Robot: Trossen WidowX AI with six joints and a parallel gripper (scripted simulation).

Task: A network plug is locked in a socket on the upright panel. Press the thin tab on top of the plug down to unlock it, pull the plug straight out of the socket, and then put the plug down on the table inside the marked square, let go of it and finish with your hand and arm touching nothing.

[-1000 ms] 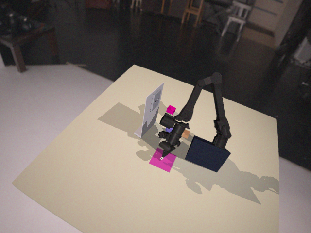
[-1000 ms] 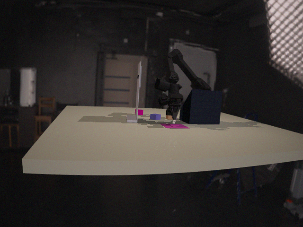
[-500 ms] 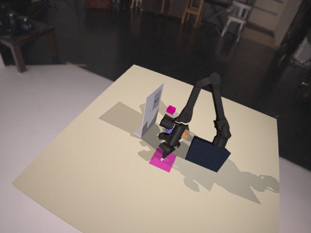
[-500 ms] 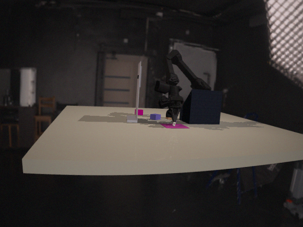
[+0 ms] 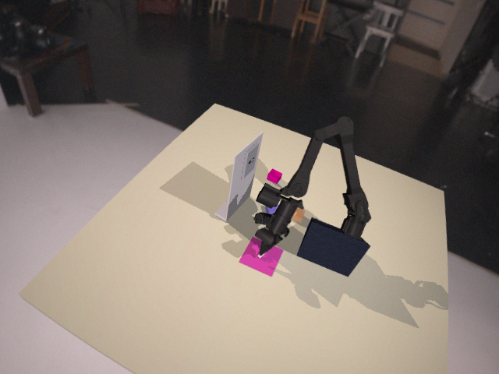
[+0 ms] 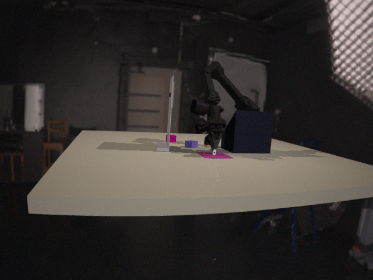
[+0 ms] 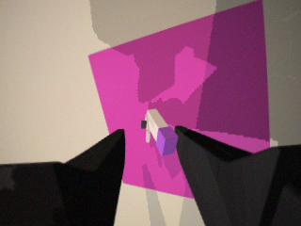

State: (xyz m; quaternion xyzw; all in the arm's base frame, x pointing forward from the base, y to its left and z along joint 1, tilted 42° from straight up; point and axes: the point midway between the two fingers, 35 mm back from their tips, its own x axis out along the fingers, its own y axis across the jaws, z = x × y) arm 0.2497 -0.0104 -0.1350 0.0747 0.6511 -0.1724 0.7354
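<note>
My gripper tip is now right at the network plug. The rest, counted from my gripper tip: magenta marked square 2 cm below; upright grey panel 14 cm ahead, 19 cm to the right, 12 cm above; thin pale tab right at my gripper tip.
</note>
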